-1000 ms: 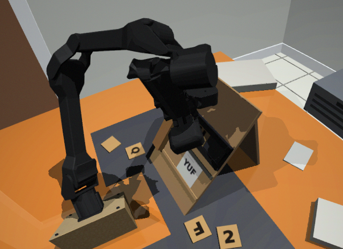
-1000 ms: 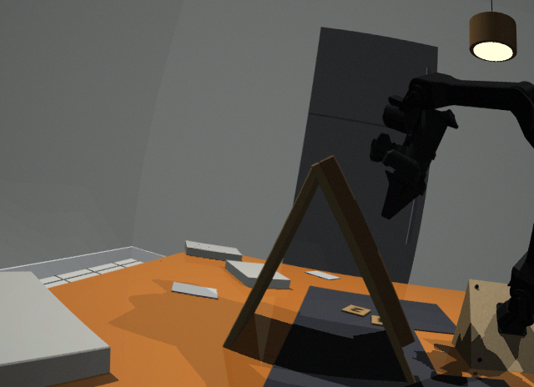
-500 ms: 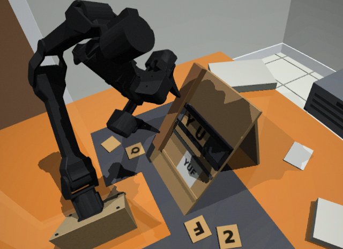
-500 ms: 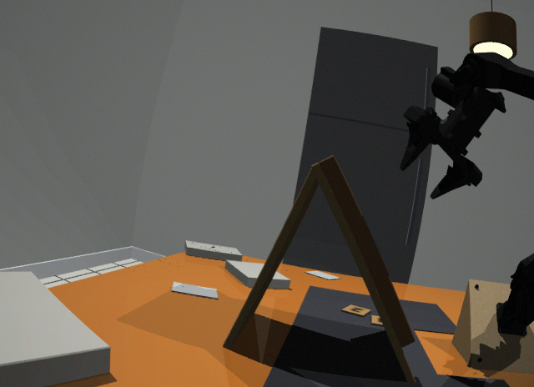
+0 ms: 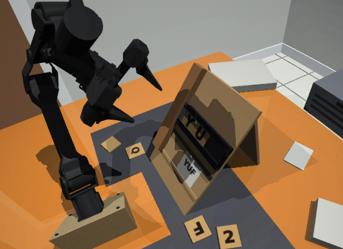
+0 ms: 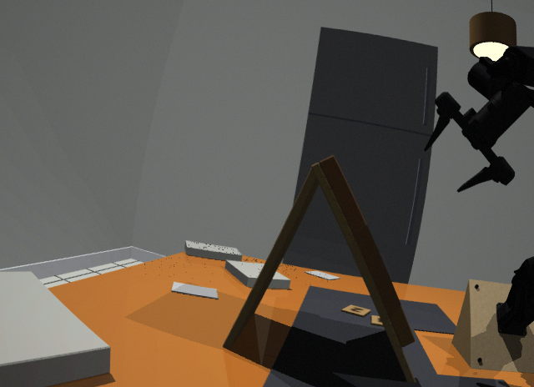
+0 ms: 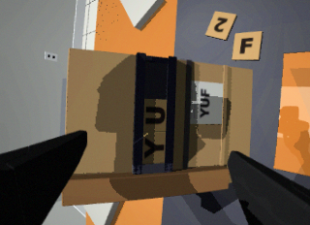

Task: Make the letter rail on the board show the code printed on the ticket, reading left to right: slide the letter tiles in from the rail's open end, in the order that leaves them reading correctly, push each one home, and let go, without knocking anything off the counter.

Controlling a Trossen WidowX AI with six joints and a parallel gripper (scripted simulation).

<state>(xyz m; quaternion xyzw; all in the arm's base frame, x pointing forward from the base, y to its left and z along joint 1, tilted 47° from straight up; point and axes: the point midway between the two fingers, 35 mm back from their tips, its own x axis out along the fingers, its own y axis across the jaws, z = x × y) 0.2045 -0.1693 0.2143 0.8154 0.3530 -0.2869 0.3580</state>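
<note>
My gripper tip is 2 cm short of the f tile, 16 cm to the left of it and 32 cm above it. Round my gripper tip: letter tile (11 cm behind, 25 cm to the left, 32 cm below); then grey mat (2 cm behind, 3 cm to the right, 33 cm below); then white ticket (7 cm ahead, 3 cm to the right, 23 cm below).
</note>
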